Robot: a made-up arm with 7 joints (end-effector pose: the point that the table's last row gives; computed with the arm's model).
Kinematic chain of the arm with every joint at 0, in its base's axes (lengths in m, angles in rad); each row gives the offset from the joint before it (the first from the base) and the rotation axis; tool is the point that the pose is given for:
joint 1: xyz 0 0 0.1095 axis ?
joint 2: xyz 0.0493 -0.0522 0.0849 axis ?
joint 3: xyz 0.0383 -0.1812 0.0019 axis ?
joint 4: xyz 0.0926 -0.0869 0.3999 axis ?
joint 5: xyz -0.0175 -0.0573 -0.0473 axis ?
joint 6: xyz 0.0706 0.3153 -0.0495 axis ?
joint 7: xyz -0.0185 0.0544 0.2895 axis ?
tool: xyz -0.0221 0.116 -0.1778
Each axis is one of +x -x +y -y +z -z.
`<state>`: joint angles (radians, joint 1 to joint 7).
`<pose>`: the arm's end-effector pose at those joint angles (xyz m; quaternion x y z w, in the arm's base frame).
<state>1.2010 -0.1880 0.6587 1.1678 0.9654 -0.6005 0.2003</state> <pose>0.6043 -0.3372 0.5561 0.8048 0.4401 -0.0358 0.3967</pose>
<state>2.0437 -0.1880 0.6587 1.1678 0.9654 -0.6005 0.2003</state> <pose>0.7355 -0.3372 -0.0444 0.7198 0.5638 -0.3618 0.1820</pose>
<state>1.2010 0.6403 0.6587 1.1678 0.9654 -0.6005 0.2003</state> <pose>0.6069 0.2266 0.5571 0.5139 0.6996 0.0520 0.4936</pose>
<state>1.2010 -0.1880 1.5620 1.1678 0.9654 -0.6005 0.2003</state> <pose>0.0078 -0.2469 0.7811 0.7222 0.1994 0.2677 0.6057</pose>
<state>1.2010 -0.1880 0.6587 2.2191 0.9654 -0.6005 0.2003</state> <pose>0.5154 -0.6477 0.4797 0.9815 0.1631 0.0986 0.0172</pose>
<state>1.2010 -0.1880 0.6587 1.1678 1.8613 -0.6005 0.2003</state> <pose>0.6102 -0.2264 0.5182 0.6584 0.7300 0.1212 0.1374</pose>
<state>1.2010 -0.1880 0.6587 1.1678 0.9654 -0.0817 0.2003</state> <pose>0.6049 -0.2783 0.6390 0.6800 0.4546 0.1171 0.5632</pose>
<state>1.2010 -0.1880 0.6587 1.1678 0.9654 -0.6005 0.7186</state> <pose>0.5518 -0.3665 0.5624 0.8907 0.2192 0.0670 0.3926</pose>
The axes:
joint 1: +y
joint 2: -x
joint 3: -y
joint 4: +x
joint 5: +y
joint 6: -x
joint 7: +z

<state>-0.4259 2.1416 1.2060 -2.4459 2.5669 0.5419 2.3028</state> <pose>-0.2998 0.4307 0.4358 -0.5148 -0.2040 -0.1130 0.8250</pose>
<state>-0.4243 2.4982 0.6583 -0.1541 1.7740 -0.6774 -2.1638</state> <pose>0.0490 0.1427 0.1389 0.0996 0.5793 0.7239 0.3611</pose>
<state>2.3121 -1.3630 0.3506 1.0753 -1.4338 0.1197 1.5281</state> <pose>0.2093 -0.6351 0.0762 -0.2040 0.2513 -0.3809 0.8661</pose>
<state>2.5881 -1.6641 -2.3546 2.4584 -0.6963 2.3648 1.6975</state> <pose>-0.5901 0.5980 0.0414 -0.7085 0.1662 0.3535 0.5877</pose>
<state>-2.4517 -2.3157 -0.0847 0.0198 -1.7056 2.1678 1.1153</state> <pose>-0.2333 -0.2972 0.4218 0.2054 -0.7079 0.2344 0.6339</pose>
